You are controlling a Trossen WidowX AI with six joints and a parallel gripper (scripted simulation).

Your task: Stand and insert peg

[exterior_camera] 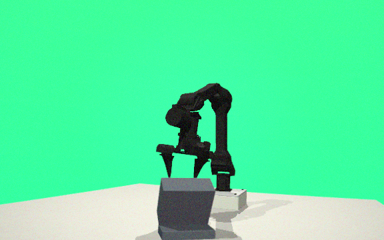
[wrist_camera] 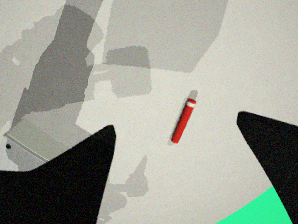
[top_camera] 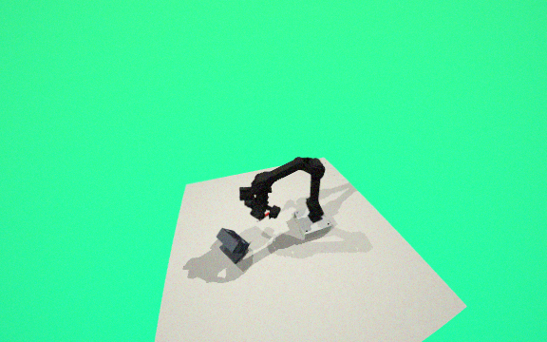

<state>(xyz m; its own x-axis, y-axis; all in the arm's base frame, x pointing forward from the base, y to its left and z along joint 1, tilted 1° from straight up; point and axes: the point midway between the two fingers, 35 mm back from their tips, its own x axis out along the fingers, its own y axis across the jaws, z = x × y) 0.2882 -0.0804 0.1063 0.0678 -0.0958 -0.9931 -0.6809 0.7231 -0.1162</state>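
Now: gripper tip 10 mm past the red peg, 70 mm to the left of it and 110 mm above it. From my gripper tip the other things lie so: grey sloped panel 180 mm ahead, 70 mm to the left, 40 mm below.
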